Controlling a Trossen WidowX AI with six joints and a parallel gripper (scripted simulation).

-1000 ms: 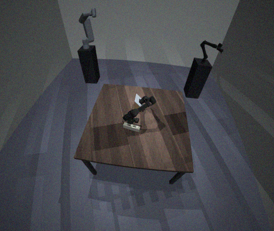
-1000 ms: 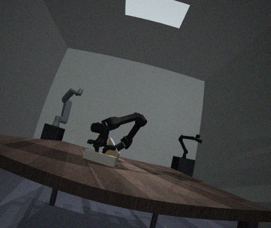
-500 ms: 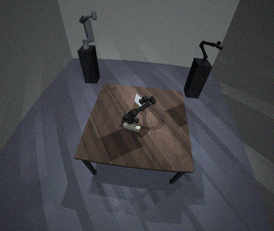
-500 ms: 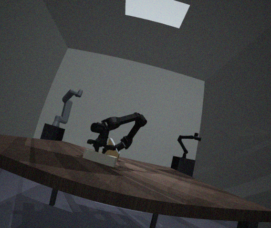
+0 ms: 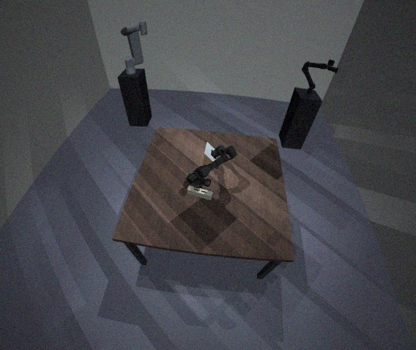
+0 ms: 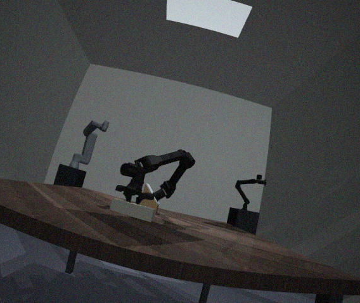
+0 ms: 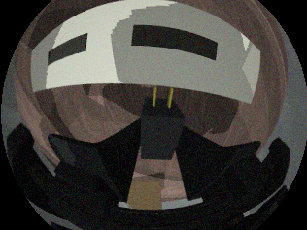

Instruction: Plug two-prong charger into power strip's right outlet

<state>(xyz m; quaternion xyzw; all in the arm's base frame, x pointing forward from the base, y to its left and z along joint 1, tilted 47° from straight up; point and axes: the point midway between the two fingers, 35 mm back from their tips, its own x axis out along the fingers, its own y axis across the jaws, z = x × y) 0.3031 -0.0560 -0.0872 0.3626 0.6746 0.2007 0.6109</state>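
Now: the dark two-prong charger 20 mm ahead of my gripper tip and 10 mm above it.
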